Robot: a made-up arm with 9 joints. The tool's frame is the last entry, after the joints. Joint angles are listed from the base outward.
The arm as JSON. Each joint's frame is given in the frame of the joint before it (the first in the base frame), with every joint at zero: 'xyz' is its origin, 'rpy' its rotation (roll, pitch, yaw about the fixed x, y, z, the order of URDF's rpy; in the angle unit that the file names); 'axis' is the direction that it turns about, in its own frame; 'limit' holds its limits. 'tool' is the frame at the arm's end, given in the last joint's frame.
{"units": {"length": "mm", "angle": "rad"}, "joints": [
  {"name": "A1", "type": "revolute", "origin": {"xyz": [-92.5, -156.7, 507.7], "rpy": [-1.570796, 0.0, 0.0]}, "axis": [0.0, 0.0, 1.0], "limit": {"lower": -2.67, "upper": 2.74}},
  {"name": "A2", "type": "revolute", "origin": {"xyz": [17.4, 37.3, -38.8], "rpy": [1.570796, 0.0, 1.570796]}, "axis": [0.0, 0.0, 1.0], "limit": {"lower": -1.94, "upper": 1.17}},
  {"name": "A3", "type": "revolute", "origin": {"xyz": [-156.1, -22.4, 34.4], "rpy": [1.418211, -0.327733, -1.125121]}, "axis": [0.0, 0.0, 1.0], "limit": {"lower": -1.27, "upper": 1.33}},
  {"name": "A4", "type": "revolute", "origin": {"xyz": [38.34, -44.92, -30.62], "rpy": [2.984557, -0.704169, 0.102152]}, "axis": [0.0, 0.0, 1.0], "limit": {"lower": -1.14, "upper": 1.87}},
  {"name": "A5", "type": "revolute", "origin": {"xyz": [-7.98, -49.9, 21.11], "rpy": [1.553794, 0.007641, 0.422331]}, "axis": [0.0, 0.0, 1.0], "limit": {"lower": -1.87, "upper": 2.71}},
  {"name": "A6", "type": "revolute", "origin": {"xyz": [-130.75, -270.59, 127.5], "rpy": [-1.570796, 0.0, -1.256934]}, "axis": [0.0, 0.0, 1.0], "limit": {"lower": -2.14, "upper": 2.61}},
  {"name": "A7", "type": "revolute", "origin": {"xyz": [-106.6, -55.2, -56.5], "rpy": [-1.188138, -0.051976, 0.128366]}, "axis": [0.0, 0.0, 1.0], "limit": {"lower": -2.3, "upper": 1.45}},
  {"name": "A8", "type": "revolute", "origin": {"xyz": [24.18, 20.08, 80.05], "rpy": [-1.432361, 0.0, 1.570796]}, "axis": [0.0, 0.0, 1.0], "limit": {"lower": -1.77, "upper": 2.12}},
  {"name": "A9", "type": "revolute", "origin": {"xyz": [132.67, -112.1, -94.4], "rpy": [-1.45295, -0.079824, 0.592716]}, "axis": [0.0, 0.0, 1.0], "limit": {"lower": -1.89, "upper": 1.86}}
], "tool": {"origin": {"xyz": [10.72, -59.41, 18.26], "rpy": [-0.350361, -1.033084, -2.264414]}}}
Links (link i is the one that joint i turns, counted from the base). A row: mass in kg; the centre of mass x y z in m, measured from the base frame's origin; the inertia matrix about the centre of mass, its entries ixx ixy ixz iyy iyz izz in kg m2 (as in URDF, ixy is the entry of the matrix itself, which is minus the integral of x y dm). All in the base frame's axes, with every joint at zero. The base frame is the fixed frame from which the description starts. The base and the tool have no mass.
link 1: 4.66; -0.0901 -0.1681 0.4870; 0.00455 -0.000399 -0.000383 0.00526 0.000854 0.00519
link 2: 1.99; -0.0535 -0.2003 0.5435; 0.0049 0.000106 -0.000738 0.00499 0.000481 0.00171
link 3: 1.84; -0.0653 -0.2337 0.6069; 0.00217 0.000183 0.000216 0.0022 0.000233 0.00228
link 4: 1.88; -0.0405 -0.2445 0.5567; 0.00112 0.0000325 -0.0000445 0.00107 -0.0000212 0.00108
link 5: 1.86; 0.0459 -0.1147 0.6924; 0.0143 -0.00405 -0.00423 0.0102 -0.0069 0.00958
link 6: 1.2; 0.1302 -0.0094 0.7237; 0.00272 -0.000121 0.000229 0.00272 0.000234 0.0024
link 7: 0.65; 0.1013 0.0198 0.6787; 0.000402 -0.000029 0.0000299 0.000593 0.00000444 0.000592
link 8: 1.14; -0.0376 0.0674 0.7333; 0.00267 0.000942 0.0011 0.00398 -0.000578 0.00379
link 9: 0.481; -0.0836 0.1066 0.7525; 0.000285 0 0.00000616 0.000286 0.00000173 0.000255
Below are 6 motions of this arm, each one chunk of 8 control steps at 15 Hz.
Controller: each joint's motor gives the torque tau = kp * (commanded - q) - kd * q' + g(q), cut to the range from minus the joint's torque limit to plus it. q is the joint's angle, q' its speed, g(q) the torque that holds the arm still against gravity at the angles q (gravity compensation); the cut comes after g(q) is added. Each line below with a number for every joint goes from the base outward.
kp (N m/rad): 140 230 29 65 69 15 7.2 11 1.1
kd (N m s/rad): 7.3 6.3 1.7 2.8 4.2 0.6 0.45 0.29 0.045
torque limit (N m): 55 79 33 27 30 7.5 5.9 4.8 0.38
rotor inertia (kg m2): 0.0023 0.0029 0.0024 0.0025 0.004 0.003 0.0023 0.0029 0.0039
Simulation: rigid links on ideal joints. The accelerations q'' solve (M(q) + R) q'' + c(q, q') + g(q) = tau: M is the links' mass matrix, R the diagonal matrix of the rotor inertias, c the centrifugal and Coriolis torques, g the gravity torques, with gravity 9.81 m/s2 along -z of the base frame. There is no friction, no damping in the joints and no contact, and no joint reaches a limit. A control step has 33 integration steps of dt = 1/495 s. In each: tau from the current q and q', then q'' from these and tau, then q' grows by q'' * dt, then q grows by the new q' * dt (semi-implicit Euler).
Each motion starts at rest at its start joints. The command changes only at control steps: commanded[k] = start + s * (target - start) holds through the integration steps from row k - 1 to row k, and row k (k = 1, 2, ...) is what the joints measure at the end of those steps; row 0 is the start. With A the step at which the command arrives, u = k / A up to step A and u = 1 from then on. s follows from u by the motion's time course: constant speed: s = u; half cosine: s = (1 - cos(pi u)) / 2; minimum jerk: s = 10 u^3 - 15 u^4 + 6 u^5; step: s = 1 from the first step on.
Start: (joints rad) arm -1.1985 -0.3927 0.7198 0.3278 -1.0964 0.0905 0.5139 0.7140 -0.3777
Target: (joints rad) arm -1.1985 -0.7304 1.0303 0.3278 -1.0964 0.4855 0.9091 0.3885 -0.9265
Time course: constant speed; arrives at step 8
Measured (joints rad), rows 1 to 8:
1: -1.2016 -0.4286 0.7410 0.3443 -1.0858 0.1265 0.5063 0.6788 -0.4062
2: -1.2030 -0.4705 0.7743 0.3526 -1.0813 0.1843 0.5326 0.6387 -0.4796
3: -1.2030 -0.5146 0.8144 0.3497 -1.0830 0.2407 0.5964 0.5974 -0.5707
4: -1.2010 -0.5607 0.8568 0.3392 -1.0898 0.2925 0.6743 0.5501 -0.6534
5: -1.1982 -0.6072 0.8978 0.3267 -1.0987 0.3374 0.7466 0.5012 -0.7220
6: -1.1957 -0.6523 0.9365 0.3173 -1.1058 0.3776 0.8040 0.4544 -0.7851
7: -1.1945 -0.6951 0.9737 0.3137 -1.1086 0.4178 0.8480 0.4100 -0.8514
8: -1.1946 -0.7359 1.0111 0.3158 -1.1073 0.4621 0.8861 0.3680 -0.9230

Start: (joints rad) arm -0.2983 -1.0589 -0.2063 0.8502 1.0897 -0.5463 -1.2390 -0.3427 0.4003
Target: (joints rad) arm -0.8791 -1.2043 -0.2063 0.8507 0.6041 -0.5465 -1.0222 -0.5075 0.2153
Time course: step
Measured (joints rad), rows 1 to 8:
1: -0.6586 -1.0906 -0.0070 0.7564 0.8271 -0.5523 -1.3182 -0.3468 0.4068
2: -0.8454 -1.2147 -0.1074 0.8659 0.7309 -0.6751 -1.1475 -0.4904 0.3992
3: -0.9151 -1.2701 -0.2476 0.9439 0.6985 -0.6376 -0.8792 -0.5002 0.2646
4: -0.9142 -1.2501 -0.2962 0.9287 0.6529 -0.5419 -0.7618 -0.4317 0.1314
5: -0.8888 -1.2030 -0.2810 0.8704 0.5943 -0.5081 -0.8046 -0.4132 0.1204
6: -0.8661 -1.1823 -0.2473 0.8278 0.5634 -0.5316 -0.9405 -0.4460 0.1985
7: -0.8609 -1.1973 -0.2067 0.8206 0.5701 -0.5527 -1.0419 -0.5060 0.2716
8: -0.8686 -1.2149 -0.1863 0.8357 0.5894 -0.5507 -1.0705 -0.5528 0.2728

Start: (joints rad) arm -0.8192 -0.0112 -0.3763 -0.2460 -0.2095 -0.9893 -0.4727 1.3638 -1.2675
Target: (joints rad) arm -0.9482 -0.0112 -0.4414 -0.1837 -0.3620 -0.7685 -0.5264 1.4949 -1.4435
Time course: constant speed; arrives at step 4
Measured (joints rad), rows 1 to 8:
1: -0.8453 -0.0091 -0.3781 -0.2361 -0.2298 -0.9453 -0.4751 1.3873 -1.2903
2: -0.8784 -0.0087 -0.3825 -0.2241 -0.2611 -0.8865 -0.4863 1.4176 -1.3389
3: -0.9106 -0.0096 -0.3918 -0.2120 -0.2989 -0.8307 -0.4983 1.4495 -1.3968
4: -0.9416 -0.0111 -0.4056 -0.1992 -0.3404 -0.7760 -0.5070 1.4860 -1.4477
5: -0.9459 -0.0139 -0.4249 -0.1922 -0.3613 -0.7653 -0.5135 1.4992 -1.4653
6: -0.9435 -0.0148 -0.4445 -0.1855 -0.3710 -0.7680 -0.5151 1.5074 -1.4532
7: -0.9421 -0.0144 -0.4597 -0.1789 -0.3739 -0.7682 -0.5199 1.5141 -1.4344
8: -0.9424 -0.0134 -0.4692 -0.1736 -0.3721 -0.7671 -0.5289 1.5143 -1.4270

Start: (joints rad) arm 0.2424 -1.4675 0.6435 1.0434 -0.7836 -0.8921 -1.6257 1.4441 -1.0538
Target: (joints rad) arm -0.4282 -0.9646 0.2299 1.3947 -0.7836 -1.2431 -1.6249 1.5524 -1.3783
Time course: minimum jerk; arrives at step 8
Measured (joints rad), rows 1 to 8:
1: 0.2376 -1.4616 0.6467 1.0406 -0.7857 -0.8982 -1.6201 1.4449 -1.0557
2: 0.2086 -1.4279 0.6636 1.0281 -0.7952 -0.9340 -1.5890 1.4526 -1.0679
3: 0.1404 -1.3560 0.6921 1.0187 -0.8063 -1.0118 -1.5274 1.4780 -1.0971
4: 0.0313 -1.2541 0.7111 1.0382 -0.8094 -1.1133 -1.4530 1.5120 -1.1426
5: -0.1095 -1.1397 0.6832 1.0952 -0.7986 -1.1963 -1.3848 1.5208 -1.2015
6: -0.2474 -1.0454 0.6053 1.2258 -0.7828 -1.2333 -1.3182 1.4890 -1.2718
7: -0.3652 -0.9780 0.4507 1.3720 -0.7667 -1.2001 -1.2570 1.4267 -1.3408
8: -0.4455 -0.9449 0.2389 1.4992 -0.7666 -1.1309 -1.2627 1.4068 -1.3919

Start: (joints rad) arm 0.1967 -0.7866 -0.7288 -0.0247 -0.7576 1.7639 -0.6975 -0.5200 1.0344
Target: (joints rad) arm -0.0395 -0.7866 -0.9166 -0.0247 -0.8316 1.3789 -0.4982 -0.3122 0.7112
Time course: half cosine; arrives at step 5
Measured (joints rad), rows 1 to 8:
1: 0.1826 -0.7870 -0.7292 -0.0314 -0.7638 1.7475 -0.6908 -0.5146 1.0174
2: 0.1398 -0.7872 -0.7347 -0.0482 -0.7791 1.6834 -0.6672 -0.4825 0.9540
3: 0.0766 -0.7858 -0.7564 -0.0643 -0.7962 1.5638 -0.6203 -0.4093 0.8490
4: 0.0144 -0.7840 -0.8022 -0.0666 -0.8098 1.4244 -0.5577 -0.3149 0.7512
5: -0.0240 -0.7838 -0.8641 -0.0482 -0.8167 1.3318 -0.5071 -0.2433 0.7103
6: -0.0398 -0.7855 -0.9224 -0.0184 -0.8215 1.3213 -0.4787 -0.2369 0.7224
7: -0.0471 -0.7881 -0.9654 0.0081 -0.8294 1.3620 -0.4657 -0.2896 0.7328
8: -0.0503 -0.7899 -0.9917 0.0251 -0.8369 1.4029 -0.4733 -0.3450 0.7087

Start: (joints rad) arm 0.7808 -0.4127 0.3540 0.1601 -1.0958 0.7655 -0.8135 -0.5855 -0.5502
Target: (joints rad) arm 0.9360 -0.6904 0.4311 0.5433 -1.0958 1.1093 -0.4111 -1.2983 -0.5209
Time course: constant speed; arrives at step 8
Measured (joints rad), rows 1 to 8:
1: 0.7942 -0.4446 0.3788 0.1914 -1.0862 0.7723 -0.7703 -0.6436 -0.5374
2: 0.8149 -0.4816 0.4008 0.2305 -1.0856 0.8238 -0.7122 -0.7351 -0.5208
3: 0.8372 -0.5188 0.4133 0.2748 -1.0905 0.8896 -0.6628 -0.8417 -0.5169
4: 0.8580 -0.5547 0.4172 0.3253 -1.0952 0.9448 -0.6248 -0.9480 -0.5271
5: 0.8762 -0.5890 0.4157 0.3808 -1.0977 0.9889 -0.5865 -1.0460 -0.5387
6: 0.8930 -0.6227 0.4118 0.4382 -1.0984 1.0292 -0.5416 -1.1356 -0.5405
7: 0.9097 -0.6565 0.4080 0.4945 -1.0989 1.0689 -0.4923 -1.2222 -0.5321
8: 0.9271 -0.6907 0.4062 0.5478 -1.0999 1.1088 -0.4425 -1.3095 -0.5206

